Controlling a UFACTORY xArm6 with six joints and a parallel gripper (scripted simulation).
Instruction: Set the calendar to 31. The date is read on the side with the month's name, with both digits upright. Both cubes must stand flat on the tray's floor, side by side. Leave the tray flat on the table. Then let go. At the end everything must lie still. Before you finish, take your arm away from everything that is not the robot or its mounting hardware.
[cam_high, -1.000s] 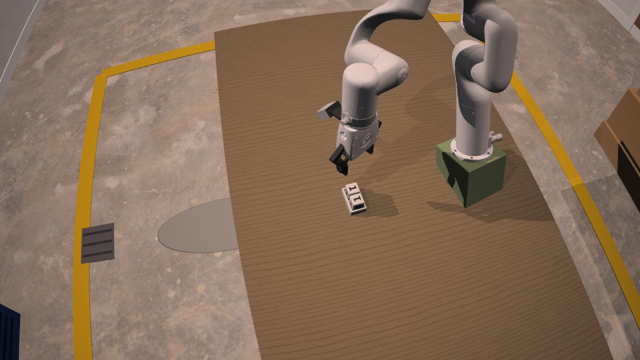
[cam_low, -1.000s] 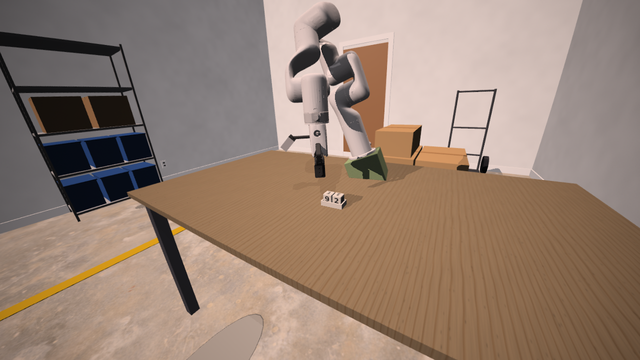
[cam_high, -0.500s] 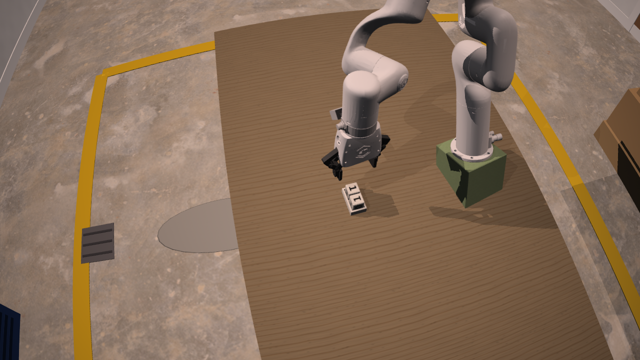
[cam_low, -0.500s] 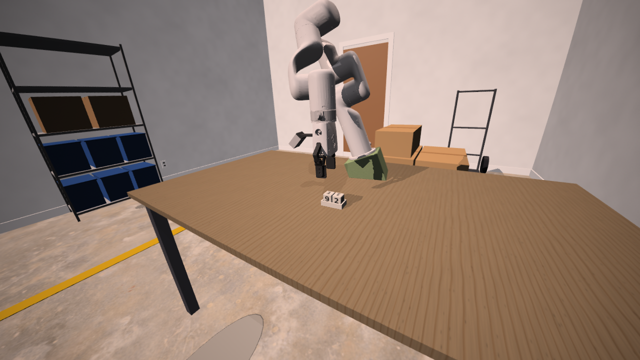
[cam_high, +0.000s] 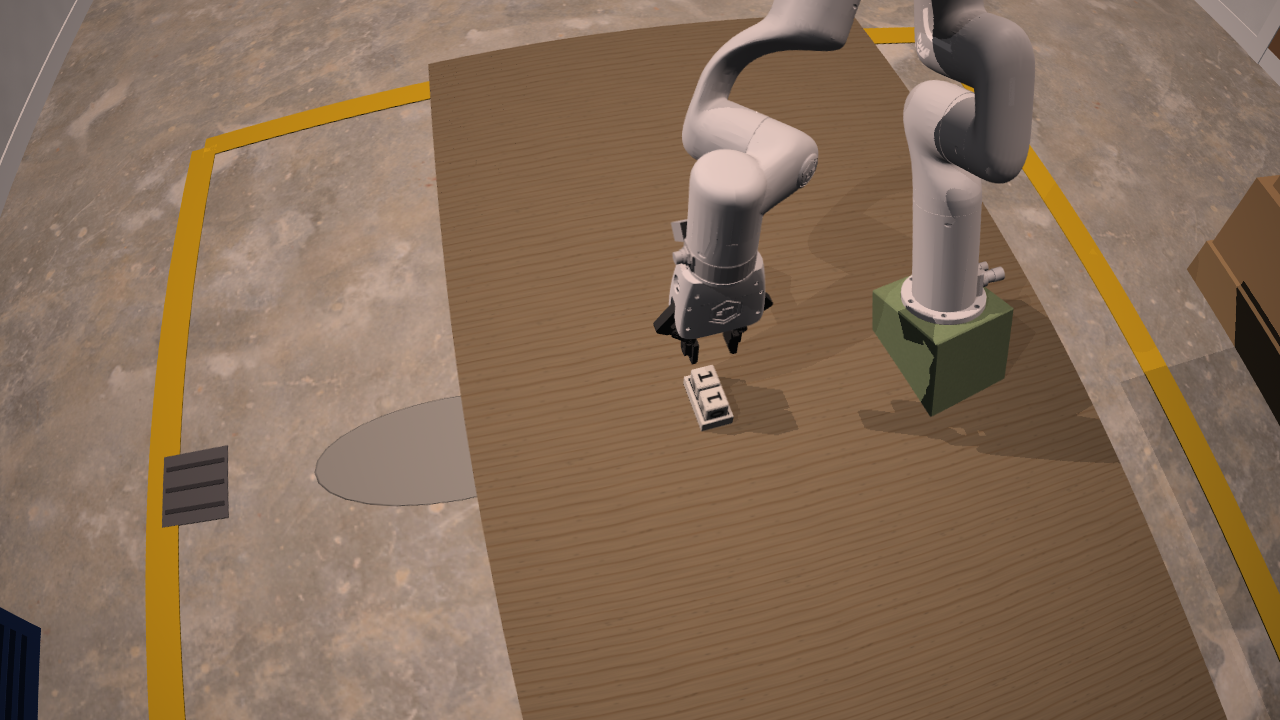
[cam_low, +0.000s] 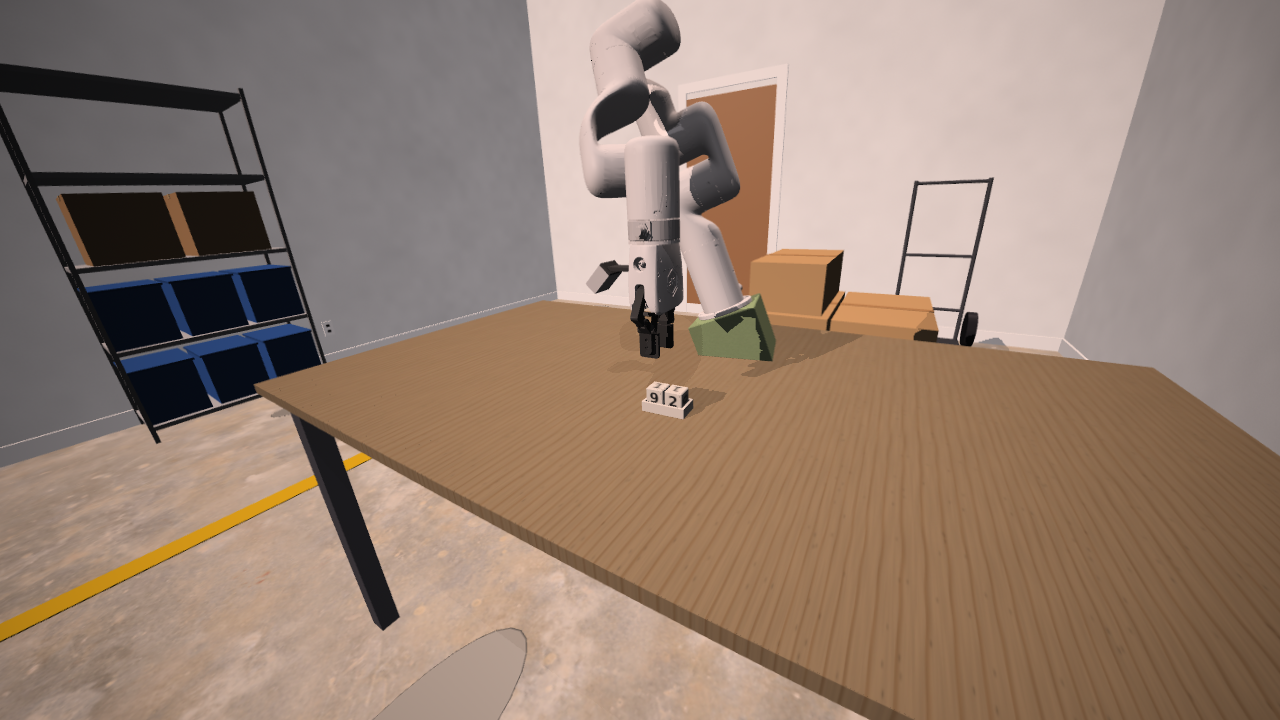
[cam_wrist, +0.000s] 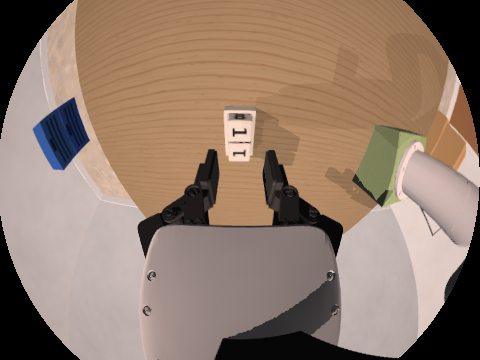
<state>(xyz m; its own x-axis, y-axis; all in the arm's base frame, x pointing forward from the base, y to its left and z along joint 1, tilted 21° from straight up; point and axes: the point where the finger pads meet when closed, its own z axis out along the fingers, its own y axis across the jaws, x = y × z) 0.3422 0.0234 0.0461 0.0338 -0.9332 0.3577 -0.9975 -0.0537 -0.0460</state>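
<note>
Right now my hand is 9 cm above the cube and 3 cm to the right of it. Also, from my hand: tray (11 cm below, 2 cm to the left).
</note>
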